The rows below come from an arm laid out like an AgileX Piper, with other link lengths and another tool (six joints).
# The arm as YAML. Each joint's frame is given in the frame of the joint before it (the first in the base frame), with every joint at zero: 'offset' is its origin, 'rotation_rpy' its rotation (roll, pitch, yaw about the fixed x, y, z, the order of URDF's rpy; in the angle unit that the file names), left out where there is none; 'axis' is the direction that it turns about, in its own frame. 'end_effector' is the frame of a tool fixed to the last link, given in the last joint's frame.
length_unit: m
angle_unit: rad
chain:
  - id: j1
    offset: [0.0, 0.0, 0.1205]
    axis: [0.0, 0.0, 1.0]
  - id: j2
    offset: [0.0, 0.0, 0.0]
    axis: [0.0, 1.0, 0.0]
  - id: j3
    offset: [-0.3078, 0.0, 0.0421]
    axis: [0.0, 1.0, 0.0]
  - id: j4
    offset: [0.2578, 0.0, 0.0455]
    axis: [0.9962, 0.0, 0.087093]
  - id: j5
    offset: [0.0, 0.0, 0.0]
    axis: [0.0, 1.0, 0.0]
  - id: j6
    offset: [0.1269, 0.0, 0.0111]
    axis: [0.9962, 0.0, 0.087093]
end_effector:
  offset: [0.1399, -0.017, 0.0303]
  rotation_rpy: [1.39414, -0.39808, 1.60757]
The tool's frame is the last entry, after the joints.
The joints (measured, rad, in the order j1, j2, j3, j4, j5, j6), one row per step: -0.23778 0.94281 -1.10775 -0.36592 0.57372 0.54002; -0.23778 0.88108 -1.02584 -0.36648 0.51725 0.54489; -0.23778 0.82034 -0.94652 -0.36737 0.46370 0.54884; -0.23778 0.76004 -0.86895 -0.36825 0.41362 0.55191; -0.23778 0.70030 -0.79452 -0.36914 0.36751 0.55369; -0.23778 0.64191 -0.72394 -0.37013 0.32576 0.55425; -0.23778 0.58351 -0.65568 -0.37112 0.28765 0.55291; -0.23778 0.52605 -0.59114 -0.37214 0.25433 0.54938; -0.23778 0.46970 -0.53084 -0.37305 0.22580 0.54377; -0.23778 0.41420 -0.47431 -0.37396 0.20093 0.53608; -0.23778 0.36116 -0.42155 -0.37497 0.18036 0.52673; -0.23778 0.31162 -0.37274 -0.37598 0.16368 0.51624; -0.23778 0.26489 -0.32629 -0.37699 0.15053 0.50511; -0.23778 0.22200 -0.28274 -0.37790 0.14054 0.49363; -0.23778 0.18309 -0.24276 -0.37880 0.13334 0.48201
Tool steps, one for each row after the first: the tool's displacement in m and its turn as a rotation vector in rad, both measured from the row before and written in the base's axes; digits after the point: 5 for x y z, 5 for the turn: -0.01030 0.00722 -0.00599 -0.00864 -0.03233 0.01820; -0.01015 0.00707 -0.00668 -0.00885 -0.03086 0.01761; -0.01008 0.00689 -0.00770 -0.00856 -0.02872 0.01683; -0.00997 0.00662 -0.00810 -0.00892 -0.02723 0.01584; -0.00962 0.00622 -0.00839 -0.00928 -0.02533 0.01460; -0.00943 0.00592 -0.00879 -0.01044 -0.02372 0.01362; -0.00906 0.00545 -0.00897 -0.01177 -0.02145 0.01214; -0.00863 0.00495 -0.00885 -0.01302 -0.01962 0.01054; -0.00817 0.00453 -0.00854 -0.01469 -0.01859 0.00923; -0.00737 0.00395 -0.00873 -0.01553 -0.01556 0.00758; -0.00640 0.00336 -0.00889 -0.01569 -0.01224 0.00603; -0.00551 0.00282 -0.00953 -0.01526 -0.00851 0.00461; -0.00453 0.00228 -0.00997 -0.01443 -0.00475 0.00336; -0.00366 0.00179 -0.00991 -0.01371 -0.00186 0.00227
